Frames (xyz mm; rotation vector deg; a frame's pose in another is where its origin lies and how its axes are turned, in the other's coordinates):
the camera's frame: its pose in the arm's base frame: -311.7 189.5 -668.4 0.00 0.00 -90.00
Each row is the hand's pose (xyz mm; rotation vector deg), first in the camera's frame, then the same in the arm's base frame.
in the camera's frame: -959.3 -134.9 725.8 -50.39 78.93 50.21
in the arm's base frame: -446.6 1148.8 57.4 19.46 88.16 -20.10
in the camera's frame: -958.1 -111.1 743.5 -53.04 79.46 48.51
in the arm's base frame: -422.8 1147.6 75.1 18.06 90.59 -20.90
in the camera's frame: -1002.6 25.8 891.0 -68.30 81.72 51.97
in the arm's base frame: -285.9 1192.1 222.6 9.04 101.03 -12.47
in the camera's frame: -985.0 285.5 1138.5 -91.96 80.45 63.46
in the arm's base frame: -26.2 1174.5 470.1 -7.45 111.56 6.58
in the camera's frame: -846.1 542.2 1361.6 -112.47 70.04 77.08
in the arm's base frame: 230.5 1035.6 693.2 -26.28 113.05 25.20
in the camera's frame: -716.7 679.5 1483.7 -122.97 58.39 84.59
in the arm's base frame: 367.8 906.2 815.3 -39.09 109.77 34.33
